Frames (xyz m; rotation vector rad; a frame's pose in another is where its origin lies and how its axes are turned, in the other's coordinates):
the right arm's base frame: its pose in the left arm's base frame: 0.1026 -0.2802 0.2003 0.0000 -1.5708 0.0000
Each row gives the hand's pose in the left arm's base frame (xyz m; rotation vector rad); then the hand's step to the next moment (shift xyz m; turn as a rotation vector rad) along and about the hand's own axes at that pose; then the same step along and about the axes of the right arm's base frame.
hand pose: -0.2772 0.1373 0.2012 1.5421 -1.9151 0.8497
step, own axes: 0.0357 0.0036 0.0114 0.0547 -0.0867 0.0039
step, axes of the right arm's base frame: 0.0183 -0.0310 0.0111 0.0501 -0.0510 -0.0736
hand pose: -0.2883 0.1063 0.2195 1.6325 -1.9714 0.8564
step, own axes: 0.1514 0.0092 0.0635 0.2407 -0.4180 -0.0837
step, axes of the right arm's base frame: 0.0558 -0.1502 0.0370 0.2990 -0.1579 -0.3541
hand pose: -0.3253 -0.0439 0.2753 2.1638 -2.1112 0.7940
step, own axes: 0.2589 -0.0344 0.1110 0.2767 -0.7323 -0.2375
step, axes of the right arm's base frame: 0.0086 -0.2774 -0.0594 0.5503 -0.1094 -0.5953
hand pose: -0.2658 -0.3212 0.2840 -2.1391 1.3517 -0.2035
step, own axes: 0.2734 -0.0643 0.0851 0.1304 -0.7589 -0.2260
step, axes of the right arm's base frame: -0.0822 -0.1824 -0.2147 0.5819 0.0296 -0.5518
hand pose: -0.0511 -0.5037 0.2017 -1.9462 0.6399 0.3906
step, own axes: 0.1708 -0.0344 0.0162 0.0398 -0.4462 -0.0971
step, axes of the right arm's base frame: -0.0723 -0.0185 -0.1583 0.3459 0.0593 -0.2949
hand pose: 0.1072 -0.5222 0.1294 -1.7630 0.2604 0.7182
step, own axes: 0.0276 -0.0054 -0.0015 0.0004 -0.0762 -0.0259
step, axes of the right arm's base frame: -0.0117 0.0054 -0.0250 0.0643 0.0003 -0.0484
